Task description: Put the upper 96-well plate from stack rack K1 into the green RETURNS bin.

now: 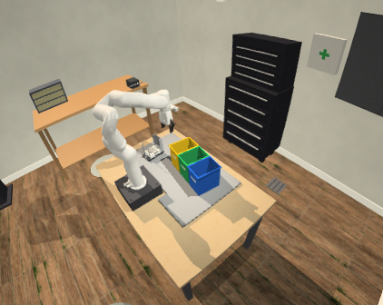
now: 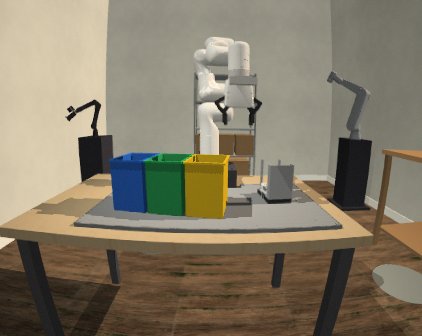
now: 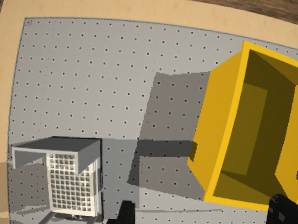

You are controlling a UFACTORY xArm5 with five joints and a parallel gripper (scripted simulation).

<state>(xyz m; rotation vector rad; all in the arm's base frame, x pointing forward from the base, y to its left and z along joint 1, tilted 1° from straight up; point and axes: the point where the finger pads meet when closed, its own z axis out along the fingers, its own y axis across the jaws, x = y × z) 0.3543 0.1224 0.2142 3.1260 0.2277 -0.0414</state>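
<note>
Now: the white 96-well plate 26 cm below my hand, 16 cm to the left of it and 7 cm behind it. The rest, counted from my hand: yellow bin 21 cm below, 10 cm to the right, 6 cm ahead; then green bin 23 cm to the right, 21 cm below, 5 cm ahead; then blue bin 37 cm to the right, 21 cm below, 3 cm ahead.
</note>
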